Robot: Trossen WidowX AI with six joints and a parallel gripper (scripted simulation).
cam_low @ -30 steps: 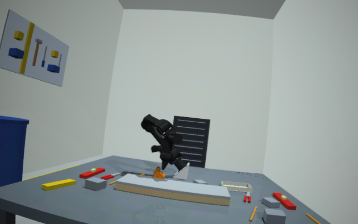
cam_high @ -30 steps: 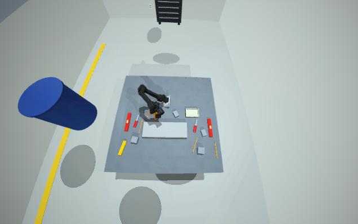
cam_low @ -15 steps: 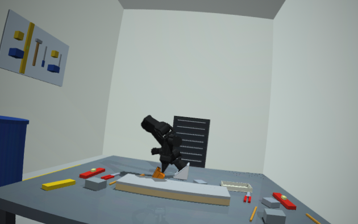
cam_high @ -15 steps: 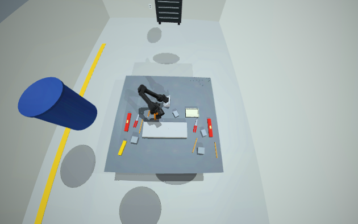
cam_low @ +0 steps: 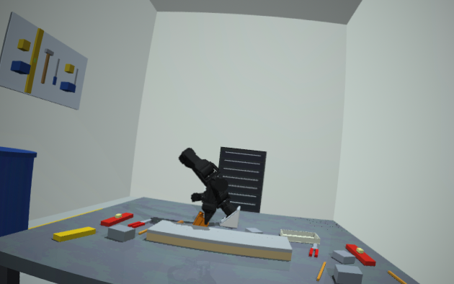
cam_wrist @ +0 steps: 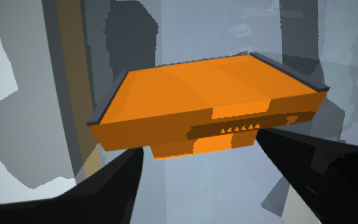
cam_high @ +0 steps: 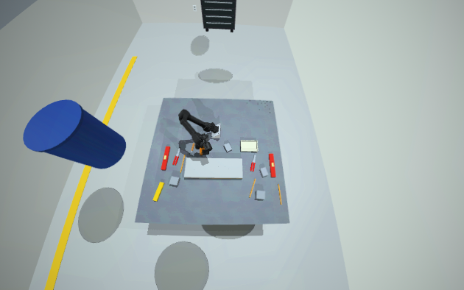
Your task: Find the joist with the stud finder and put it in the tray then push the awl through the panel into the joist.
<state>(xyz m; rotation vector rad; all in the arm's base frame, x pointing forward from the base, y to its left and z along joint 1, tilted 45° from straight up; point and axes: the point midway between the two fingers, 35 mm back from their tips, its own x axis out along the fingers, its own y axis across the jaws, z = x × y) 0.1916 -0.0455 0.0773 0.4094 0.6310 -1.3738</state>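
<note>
Now: the orange stud finder 10 mm to the right of my gripper tip, 10 mm below it and 10 mm ahead of it. Also, from my gripper tip: awl: 130 mm to the right, 30 mm below, 20 mm ahead; then tray: 420 mm to the left, 60 mm behind, 20 mm below; then yellow bar: 420 mm ahead, 370 mm to the right, 30 mm below.
</note>
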